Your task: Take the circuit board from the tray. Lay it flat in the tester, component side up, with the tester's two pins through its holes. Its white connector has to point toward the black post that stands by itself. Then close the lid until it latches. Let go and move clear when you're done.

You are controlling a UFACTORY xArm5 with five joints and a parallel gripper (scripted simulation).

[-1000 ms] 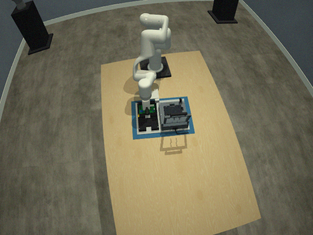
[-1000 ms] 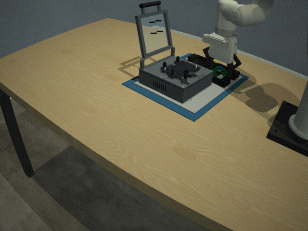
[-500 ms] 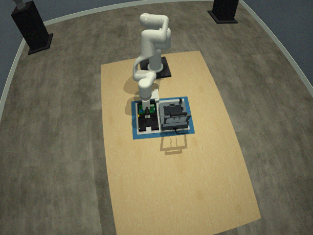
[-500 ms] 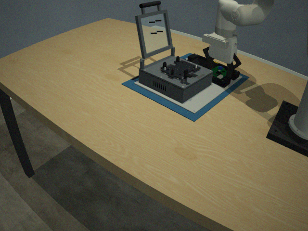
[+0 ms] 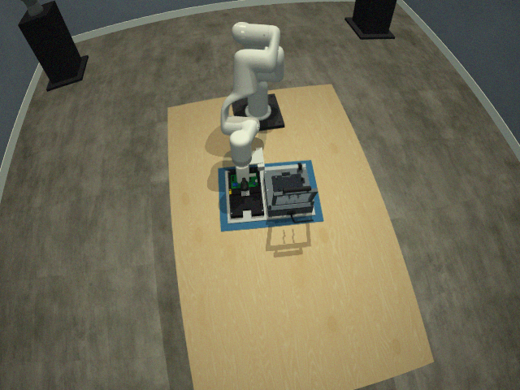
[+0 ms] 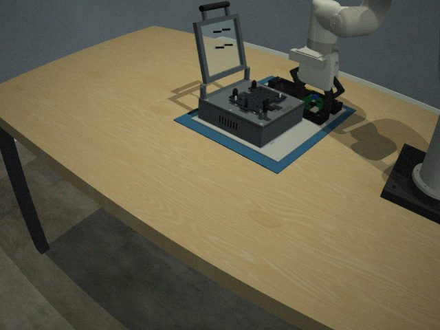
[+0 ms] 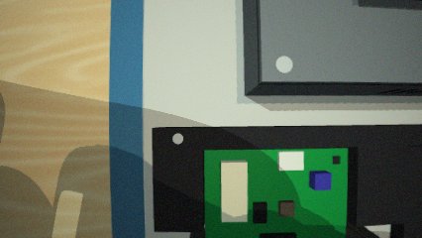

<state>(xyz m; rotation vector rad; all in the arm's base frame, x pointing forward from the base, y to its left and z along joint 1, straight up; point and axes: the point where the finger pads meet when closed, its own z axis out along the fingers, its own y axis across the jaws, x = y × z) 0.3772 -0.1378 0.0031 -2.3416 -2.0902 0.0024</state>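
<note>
Right now the green circuit board is right at my hand. From my hand the other things lie so: black nest 90 mm ahead, 170 mm to the left, 50 mm above; then clear lid 200 mm ahead, 150 mm to the left, 160 mm above.
</note>
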